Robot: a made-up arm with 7 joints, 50 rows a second.
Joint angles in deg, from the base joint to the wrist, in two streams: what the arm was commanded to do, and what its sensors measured. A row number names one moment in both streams.
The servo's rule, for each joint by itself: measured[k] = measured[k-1] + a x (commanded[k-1-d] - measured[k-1]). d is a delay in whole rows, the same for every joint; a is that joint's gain. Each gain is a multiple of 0.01, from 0.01 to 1. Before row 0 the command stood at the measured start. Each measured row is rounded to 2 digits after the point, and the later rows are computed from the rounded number. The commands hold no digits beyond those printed.
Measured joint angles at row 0:
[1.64, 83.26, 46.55, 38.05, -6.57, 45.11, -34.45]
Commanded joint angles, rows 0 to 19:
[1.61, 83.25, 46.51, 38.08, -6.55, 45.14, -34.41]
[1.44, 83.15, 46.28, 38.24, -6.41, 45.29, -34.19]
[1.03, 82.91, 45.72, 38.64, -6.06, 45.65, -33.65]
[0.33, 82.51, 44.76, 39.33, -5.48, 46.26, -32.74]
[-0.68, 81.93, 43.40, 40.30, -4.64, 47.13, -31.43]
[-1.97, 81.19, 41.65, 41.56, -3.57, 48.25, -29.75]
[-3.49, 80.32, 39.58, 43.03, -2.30, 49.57, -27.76]
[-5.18, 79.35, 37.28, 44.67, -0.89, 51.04, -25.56]
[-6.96, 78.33, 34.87, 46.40, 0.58, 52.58, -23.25]
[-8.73, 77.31, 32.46, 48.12, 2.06, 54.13, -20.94]
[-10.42, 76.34, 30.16, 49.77, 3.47, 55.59, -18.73]
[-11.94, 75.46, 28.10, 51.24, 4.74, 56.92, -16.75]
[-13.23, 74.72, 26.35, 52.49, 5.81, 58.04, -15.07]
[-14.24, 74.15, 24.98, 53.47, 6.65, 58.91, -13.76]
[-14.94, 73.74, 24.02, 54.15, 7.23, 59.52, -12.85]
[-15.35, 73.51, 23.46, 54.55, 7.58, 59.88, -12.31]
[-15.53, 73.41, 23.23, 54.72, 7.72, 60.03, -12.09]
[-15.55, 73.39, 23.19, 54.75, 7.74, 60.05, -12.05]
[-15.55, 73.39, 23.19, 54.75, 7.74, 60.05, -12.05]
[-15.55, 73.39, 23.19, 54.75, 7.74, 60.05, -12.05]
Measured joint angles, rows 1 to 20:
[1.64, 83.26, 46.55, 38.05, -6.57, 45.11, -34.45]
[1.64, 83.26, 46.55, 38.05, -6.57, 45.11, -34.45]
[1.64, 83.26, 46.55, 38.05, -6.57, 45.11, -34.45]
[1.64, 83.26, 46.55, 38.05, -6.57, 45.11, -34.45]
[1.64, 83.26, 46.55, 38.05, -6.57, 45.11, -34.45]
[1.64, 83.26, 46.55, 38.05, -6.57, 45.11, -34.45]
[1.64, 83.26, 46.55, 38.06, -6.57, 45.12, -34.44]
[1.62, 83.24, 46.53, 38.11, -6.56, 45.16, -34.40]
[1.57, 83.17, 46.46, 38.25, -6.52, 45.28, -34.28]
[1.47, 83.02, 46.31, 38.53, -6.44, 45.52, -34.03]
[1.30, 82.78, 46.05, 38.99, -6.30, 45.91, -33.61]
[1.04, 82.43, 45.65, 39.66, -6.08, 46.47, -32.99]
[0.68, 81.97, 45.10, 40.54, -5.78, 47.21, -32.15]
[0.21, 81.39, 44.40, 41.61, -5.39, 48.13, -31.10]
[-0.36, 80.72, 43.54, 42.86, -4.91, 49.20, -29.84]
[-1.03, 79.97, 42.54, 44.23, -4.35, 50.38, -28.42]
[-1.78, 79.17, 41.43, 45.67, -3.72, 51.63, -26.87]
[-2.59, 78.35, 40.23, 47.12, -3.04, 52.90, -25.25]
[-3.44, 77.55, 38.98, 48.52, -2.33, 54.13, -23.62]
[-4.30, 76.80, 37.72, 49.81, -1.61, 55.28, -22.04]
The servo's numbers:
d 6
a 0.08 0.22 0.09 0.26 0.08 0.24 0.16

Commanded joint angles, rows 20 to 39:
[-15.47, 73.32, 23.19, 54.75, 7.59, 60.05, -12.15]
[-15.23, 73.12, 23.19, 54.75, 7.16, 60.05, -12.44]
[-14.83, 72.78, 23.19, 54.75, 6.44, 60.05, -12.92]
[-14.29, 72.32, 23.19, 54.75, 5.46, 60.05, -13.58]
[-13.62, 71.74, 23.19, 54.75, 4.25, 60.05, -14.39]
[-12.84, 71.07, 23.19, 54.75, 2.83, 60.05, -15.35]
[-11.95, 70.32, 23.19, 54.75, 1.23, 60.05, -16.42]
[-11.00, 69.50, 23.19, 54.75, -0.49, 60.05, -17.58]
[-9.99, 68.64, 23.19, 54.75, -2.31, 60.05, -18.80]
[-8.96, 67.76, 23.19, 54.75, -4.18, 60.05, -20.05]
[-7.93, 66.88, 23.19, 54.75, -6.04, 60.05, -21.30]
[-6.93, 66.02, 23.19, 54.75, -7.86, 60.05, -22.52]
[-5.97, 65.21, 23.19, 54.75, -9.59, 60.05, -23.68]
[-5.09, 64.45, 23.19, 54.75, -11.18, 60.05, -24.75]
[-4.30, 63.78, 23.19, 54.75, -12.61, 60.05, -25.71]
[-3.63, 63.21, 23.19, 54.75, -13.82, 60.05, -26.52]
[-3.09, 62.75, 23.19, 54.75, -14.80, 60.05, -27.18]
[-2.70, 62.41, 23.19, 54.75, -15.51, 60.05, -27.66]
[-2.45, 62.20, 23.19, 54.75, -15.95, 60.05, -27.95]
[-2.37, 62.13, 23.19, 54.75, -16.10, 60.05, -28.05]
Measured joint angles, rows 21 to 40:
[-5.15, 76.13, 36.49, 50.94, -0.90, 56.30, -20.57]
[-5.97, 75.55, 35.32, 51.88, -0.22, 57.16, -19.25]
[-6.73, 75.08, 34.23, 52.62, 0.42, 57.85, -18.10]
[-7.44, 74.71, 33.24, 53.17, 1.01, 58.38, -17.13]
[-8.09, 74.42, 32.34, 53.58, 1.55, 58.78, -16.32]
[-8.69, 74.19, 31.52, 53.88, 2.05, 59.08, -15.64]
[-9.23, 74.00, 30.77, 54.11, 2.49, 59.31, -15.08]
[-9.71, 73.81, 30.09, 54.28, 2.86, 59.49, -14.66]
[-10.12, 73.58, 29.47, 54.40, 3.15, 59.62, -14.38]
[-10.45, 73.30, 28.90, 54.49, 3.33, 59.72, -14.25]
[-10.70, 72.96, 28.39, 54.56, 3.40, 59.80, -14.27]
[-10.87, 72.54, 27.92, 54.61, 3.35, 59.86, -14.44]
[-10.96, 72.05, 27.49, 54.65, 3.18, 59.91, -14.76]
[-10.96, 71.49, 27.10, 54.68, 2.89, 59.94, -15.21]
[-10.88, 70.86, 26.75, 54.70, 2.47, 59.97, -15.78]
[-10.73, 70.18, 26.43, 54.71, 1.94, 59.99, -16.46]
[-10.51, 69.45, 26.14, 54.72, 1.30, 60.00, -17.23]
[-10.22, 68.70, 25.87, 54.73, 0.57, 60.01, -18.08]
[-9.88, 67.93, 25.63, 54.74, -0.24, 60.02, -18.98]
[-9.50, 67.16, 25.41, 54.74, -1.12, 60.03, -19.90]

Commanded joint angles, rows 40 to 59:
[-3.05, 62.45, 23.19, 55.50, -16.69, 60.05, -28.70]
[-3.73, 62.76, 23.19, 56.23, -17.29, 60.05, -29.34]
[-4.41, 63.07, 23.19, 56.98, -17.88, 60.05, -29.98]
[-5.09, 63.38, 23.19, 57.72, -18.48, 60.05, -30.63]
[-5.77, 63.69, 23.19, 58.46, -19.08, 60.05, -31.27]
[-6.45, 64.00, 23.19, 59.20, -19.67, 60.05, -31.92]
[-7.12, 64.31, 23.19, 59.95, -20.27, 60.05, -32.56]
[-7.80, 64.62, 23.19, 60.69, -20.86, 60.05, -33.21]
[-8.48, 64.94, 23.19, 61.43, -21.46, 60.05, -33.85]
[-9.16, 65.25, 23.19, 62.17, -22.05, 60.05, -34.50]
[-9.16, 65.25, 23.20, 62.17, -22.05, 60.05, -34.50]
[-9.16, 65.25, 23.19, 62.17, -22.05, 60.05, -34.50]
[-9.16, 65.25, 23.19, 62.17, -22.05, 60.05, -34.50]
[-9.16, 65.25, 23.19, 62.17, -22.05, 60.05, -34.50]
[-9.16, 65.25, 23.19, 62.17, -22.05, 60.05, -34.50]
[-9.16, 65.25, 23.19, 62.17, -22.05, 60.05, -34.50]
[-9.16, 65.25, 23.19, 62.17, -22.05, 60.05, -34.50]
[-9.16, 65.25, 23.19, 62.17, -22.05, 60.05, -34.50]
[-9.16, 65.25, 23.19, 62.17, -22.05, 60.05, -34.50]
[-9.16, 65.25, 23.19, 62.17, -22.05, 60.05, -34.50]
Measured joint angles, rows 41 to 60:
[-9.08, 66.42, 25.21, 54.74, -2.04, 60.03, -20.83]
[-8.64, 65.71, 25.03, 54.74, -2.98, 60.03, -21.74]
[-8.20, 65.06, 24.86, 54.74, -3.93, 60.03, -22.61]
[-7.76, 64.48, 24.71, 54.74, -4.86, 60.03, -23.42]
[-7.34, 63.98, 24.57, 54.74, -5.75, 60.03, -24.14]
[-6.94, 63.57, 24.45, 54.74, -6.58, 60.03, -24.77]
[-6.63, 63.32, 24.34, 54.94, -7.39, 60.03, -25.40]
[-6.40, 63.20, 24.24, 55.28, -8.18, 60.03, -26.03]
[-6.24, 63.17, 24.15, 55.72, -8.96, 60.03, -26.66]
[-6.15, 63.22, 24.06, 56.24, -9.72, 60.03, -27.30]
[-6.12, 63.32, 23.98, 56.82, -10.47, 60.03, -27.94]
[-6.15, 63.47, 23.91, 57.44, -11.21, 60.03, -28.58]
[-6.23, 63.65, 23.85, 58.09, -11.93, 60.03, -29.22]
[-6.36, 63.86, 23.79, 58.77, -12.64, 60.03, -29.86]
[-6.53, 64.10, 23.74, 59.46, -13.35, 60.03, -30.50]
[-6.74, 64.35, 23.69, 60.16, -14.05, 60.03, -31.14]
[-6.93, 64.55, 23.65, 60.68, -14.69, 60.03, -31.68]
[-7.11, 64.70, 23.61, 61.07, -15.28, 60.03, -32.13]
[-7.27, 64.82, 23.57, 61.36, -15.82, 60.03, -32.51]
[-7.42, 64.91, 23.54, 61.57, -16.32, 60.03, -32.83]

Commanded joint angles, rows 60 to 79:
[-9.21, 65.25, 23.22, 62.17, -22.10, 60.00, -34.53]
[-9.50, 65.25, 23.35, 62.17, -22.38, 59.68, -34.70]
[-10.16, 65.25, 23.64, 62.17, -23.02, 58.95, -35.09]
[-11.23, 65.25, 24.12, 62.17, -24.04, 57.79, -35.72]
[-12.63, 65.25, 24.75, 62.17, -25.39, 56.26, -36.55]
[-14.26, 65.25, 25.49, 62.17, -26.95, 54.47, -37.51]
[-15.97, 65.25, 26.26, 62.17, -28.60, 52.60, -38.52]
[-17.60, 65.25, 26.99, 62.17, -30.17, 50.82, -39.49]
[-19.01, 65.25, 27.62, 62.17, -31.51, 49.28, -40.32]
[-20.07, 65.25, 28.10, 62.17, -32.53, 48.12, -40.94]
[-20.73, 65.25, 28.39, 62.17, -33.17, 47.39, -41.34]
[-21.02, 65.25, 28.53, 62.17, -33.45, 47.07, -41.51]
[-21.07, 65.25, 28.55, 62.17, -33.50, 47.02, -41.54]
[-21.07, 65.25, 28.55, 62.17, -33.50, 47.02, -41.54]
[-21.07, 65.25, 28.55, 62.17, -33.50, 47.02, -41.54]
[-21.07, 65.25, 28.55, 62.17, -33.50, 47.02, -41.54]
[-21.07, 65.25, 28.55, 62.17, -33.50, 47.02, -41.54]
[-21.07, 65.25, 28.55, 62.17, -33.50, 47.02, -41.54]
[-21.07, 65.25, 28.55, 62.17, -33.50, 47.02, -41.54]
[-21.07, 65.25, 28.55, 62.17, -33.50, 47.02, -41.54]
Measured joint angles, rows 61 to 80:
[-7.56, 64.98, 23.51, 61.73, -16.78, 60.03, -33.10]
[-7.69, 65.04, 23.48, 61.84, -17.20, 60.03, -33.32]
[-7.81, 65.09, 23.45, 61.93, -17.59, 60.03, -33.51]
[-7.92, 65.13, 23.43, 61.99, -17.95, 60.03, -33.67]
[-8.02, 65.16, 23.41, 62.04, -18.28, 60.03, -33.80]
[-8.11, 65.18, 23.39, 62.07, -18.58, 60.03, -33.91]
[-8.20, 65.20, 23.37, 62.10, -18.86, 60.02, -34.01]
[-8.30, 65.21, 23.37, 62.12, -19.14, 59.94, -34.12]
[-8.45, 65.22, 23.39, 62.13, -19.45, 59.70, -34.28]
[-8.67, 65.23, 23.46, 62.14, -19.82, 59.24, -34.51]
[-8.99, 65.23, 23.58, 62.15, -20.27, 58.52, -34.84]
[-9.41, 65.23, 23.75, 62.16, -20.80, 57.55, -35.27]
[-9.93, 65.23, 23.98, 62.16, -21.42, 56.36, -35.79]
[-10.54, 65.23, 24.25, 62.16, -22.12, 55.03, -36.38]
[-11.22, 65.23, 24.55, 62.16, -22.87, 53.65, -37.01]
[-11.93, 65.23, 24.87, 62.16, -23.64, 52.32, -37.64]
[-12.63, 65.23, 25.19, 62.16, -24.40, 51.14, -38.23]
[-13.30, 65.23, 25.49, 62.16, -25.12, 50.16, -38.75]
[-13.92, 65.23, 25.77, 62.16, -25.79, 49.41, -39.20]
[-14.49, 65.23, 26.02, 62.16, -26.41, 48.84, -39.57]

